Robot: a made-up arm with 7 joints.
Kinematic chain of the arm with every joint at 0, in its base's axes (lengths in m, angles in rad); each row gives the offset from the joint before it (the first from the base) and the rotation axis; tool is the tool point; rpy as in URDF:
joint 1: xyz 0 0 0.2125 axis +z
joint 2: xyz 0 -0.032 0.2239 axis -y
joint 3: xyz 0 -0.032 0.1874 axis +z
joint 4: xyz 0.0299 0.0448 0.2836 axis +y
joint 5: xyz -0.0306 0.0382 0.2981 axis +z
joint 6: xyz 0 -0.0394 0.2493 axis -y
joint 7: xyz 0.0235 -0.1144 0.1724 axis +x
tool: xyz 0 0 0 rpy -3.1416 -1.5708 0
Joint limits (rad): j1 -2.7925..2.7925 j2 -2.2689..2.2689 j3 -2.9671..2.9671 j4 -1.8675..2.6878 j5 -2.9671..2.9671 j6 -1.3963..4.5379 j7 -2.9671..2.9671
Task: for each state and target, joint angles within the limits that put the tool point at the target. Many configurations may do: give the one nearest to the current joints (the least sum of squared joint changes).
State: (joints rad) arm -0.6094 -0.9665 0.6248 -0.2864 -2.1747 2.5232 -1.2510
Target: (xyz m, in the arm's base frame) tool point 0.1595 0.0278 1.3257
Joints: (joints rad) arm -0.4557 -0.4833 0.4740 -0.3474 -2.1956 2.4448 -1.2510
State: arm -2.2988 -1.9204 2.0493 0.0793 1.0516 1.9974 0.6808
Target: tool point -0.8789 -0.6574 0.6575
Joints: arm -2.5337 -1.3039 2.0627 -0.0284 1.1056 1.1145 0.6808
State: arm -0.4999 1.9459 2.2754 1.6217 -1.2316 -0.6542 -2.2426
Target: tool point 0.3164 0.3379 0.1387
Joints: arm -0.6672 2.0610 2.2496 2.2949 -1.0332 -0.7441 -2.2426
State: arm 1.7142 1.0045 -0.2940 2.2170 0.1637 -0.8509 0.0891
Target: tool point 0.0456 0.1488 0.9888
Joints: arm 1.7745 1.1901 0.0432 1.9874 0.2239 -0.8332 0.0891
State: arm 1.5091 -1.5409 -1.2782 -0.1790 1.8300 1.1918 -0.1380
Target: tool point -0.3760 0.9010 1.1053
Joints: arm 2.0274 -0.9360 -1.2687 -0.2325 1.8496 0.6790 -0.1380
